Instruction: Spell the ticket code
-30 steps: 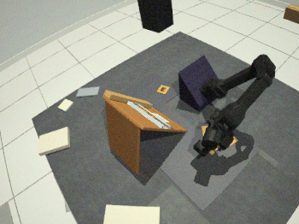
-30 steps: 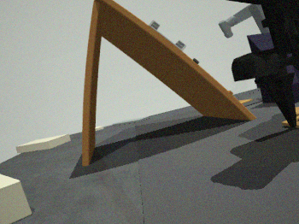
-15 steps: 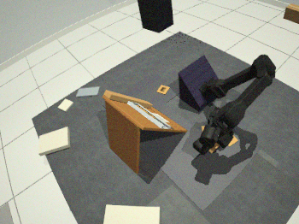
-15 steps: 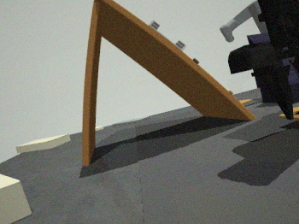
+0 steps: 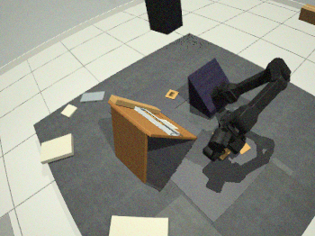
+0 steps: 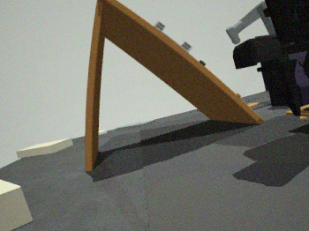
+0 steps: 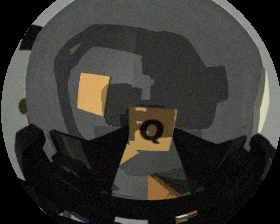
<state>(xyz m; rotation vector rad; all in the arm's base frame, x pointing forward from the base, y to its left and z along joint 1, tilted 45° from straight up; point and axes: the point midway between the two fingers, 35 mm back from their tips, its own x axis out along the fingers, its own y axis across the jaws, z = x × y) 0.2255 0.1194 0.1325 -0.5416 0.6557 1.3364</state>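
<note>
The white ticket lies 6 cm ahead of my gripper tip, 24 cm to the right of it and 7 cm above it. Round my gripper tip: cream block 49 cm ahead, 63 cm to the right, 1 cm below; then small cream card 30 cm ahead, 82 cm to the right, 2 cm below; then grey card 14 cm ahead, 79 cm to the right, 2 cm below.
</note>
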